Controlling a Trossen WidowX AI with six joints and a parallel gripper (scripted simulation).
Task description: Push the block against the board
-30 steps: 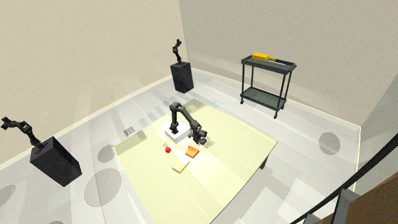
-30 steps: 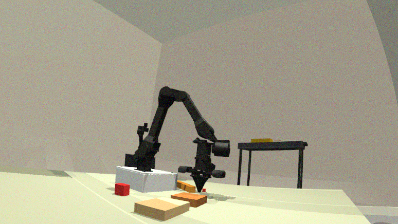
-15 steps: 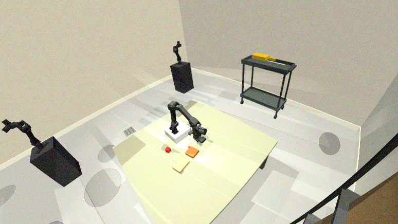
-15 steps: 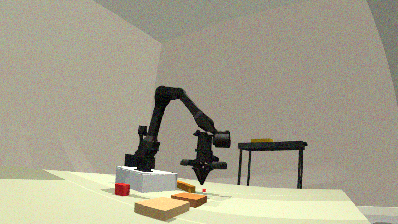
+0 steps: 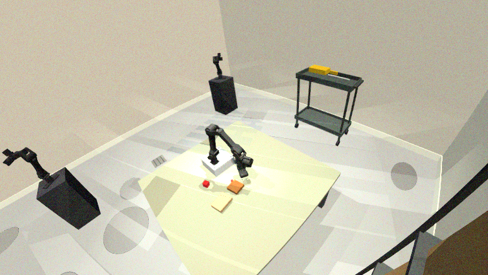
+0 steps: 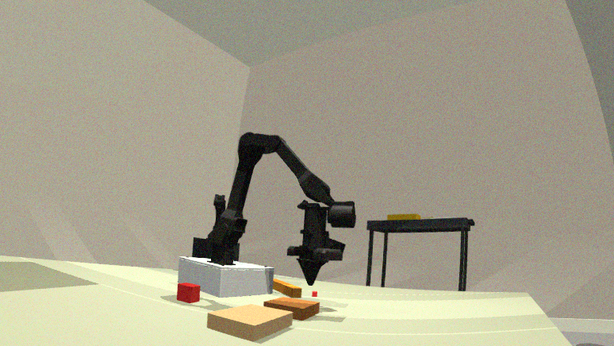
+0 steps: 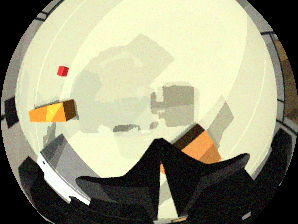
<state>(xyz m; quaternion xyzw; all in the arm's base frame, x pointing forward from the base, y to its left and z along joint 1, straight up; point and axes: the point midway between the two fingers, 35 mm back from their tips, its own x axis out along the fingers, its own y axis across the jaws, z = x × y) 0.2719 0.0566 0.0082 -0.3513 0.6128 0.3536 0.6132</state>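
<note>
The square orange block lies 100 mm to the right of my gripper tip, 50 mm below it and 10 mm ahead of it. The rest, counted from my gripper tip: orange piece 190 mm behind, 160 mm to the left, 40 mm below; tan block 270 mm to the right, 50 mm below, 30 mm ahead.
</note>
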